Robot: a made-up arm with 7 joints. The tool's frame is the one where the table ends. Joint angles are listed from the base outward.
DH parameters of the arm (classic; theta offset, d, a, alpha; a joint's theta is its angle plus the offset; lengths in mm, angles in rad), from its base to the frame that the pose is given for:
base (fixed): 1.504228 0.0 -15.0 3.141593
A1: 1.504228 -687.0 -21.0 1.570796
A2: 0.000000 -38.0 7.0 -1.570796
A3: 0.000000 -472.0 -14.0 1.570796
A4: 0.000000 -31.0 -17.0 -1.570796
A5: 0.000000 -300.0 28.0 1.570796
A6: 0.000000 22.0 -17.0 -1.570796
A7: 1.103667 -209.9 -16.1 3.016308
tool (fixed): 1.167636 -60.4 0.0 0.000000
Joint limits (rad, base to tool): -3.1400..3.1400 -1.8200..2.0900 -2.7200..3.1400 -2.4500..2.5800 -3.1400..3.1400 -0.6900..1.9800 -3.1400..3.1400
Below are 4 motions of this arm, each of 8 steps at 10 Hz.
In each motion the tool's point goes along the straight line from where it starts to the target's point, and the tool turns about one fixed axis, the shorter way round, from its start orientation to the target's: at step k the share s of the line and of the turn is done. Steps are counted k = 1, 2, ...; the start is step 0. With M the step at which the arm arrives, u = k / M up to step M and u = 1 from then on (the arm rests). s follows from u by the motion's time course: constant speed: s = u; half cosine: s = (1 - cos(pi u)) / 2; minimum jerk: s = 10 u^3 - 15 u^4 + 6 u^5.
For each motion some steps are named. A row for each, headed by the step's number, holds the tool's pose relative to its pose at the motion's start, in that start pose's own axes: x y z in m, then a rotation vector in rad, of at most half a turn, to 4 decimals.
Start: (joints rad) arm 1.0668 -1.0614 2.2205 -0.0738 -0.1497 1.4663 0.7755
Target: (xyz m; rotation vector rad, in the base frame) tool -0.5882 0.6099 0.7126 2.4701 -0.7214 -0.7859
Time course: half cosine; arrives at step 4
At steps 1, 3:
1: 0.0371 -0.0178 0.0328 0.0120 0.0632 0.0818
3: 0.2163 -0.1038 0.1910 0.0700 0.3684 0.4769

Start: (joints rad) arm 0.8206 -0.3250 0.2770 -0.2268 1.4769 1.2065 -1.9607
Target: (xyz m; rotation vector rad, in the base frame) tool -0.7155 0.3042 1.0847 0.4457 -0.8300 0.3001
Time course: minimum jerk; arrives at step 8
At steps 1, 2, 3, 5, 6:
1: -0.0076 -0.0001 0.0009 0.0017 0.0050 0.0056
2: -0.0490 -0.0005 0.0059 0.0109 0.0323 0.0363
3: -0.1304 -0.0014 0.0158 0.0289 0.0859 0.0966
5: -0.3433 -0.0036 0.0415 0.0761 0.2262 0.2545
6: -0.4246 -0.0044 0.0514 0.0941 0.2798 0.3148

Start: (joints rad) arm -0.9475 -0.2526 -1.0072 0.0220 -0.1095 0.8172 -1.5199
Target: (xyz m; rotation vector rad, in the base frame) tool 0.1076 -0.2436 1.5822 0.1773 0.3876 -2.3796
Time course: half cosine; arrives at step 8
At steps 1, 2, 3, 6, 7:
1: -0.0056 0.0056 -0.0063 -0.0369 -0.0014 0.0057
2: -0.0216 0.0215 -0.0241 -0.1421 -0.0054 0.0221
3: -0.0454 0.0453 -0.0508 -0.2995 -0.0114 0.0465
6: -0.1256 0.1254 -0.1405 -0.8281 -0.0315 0.1287
7: -0.1416 0.1413 -0.1583 -0.9333 -0.0355 0.1451

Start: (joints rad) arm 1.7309 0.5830 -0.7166 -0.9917 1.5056 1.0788 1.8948
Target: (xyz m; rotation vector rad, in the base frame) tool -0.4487 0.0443 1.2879 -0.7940 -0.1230 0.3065
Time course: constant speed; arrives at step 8
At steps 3, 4, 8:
3: 0.1013 -0.0124 -0.0092 0.3044 0.4780 -0.2863
4: 0.1350 -0.0166 -0.0123 0.4059 0.6373 -0.3817
8: 0.2701 -0.0331 -0.0246 0.8117 1.2746 -0.7635

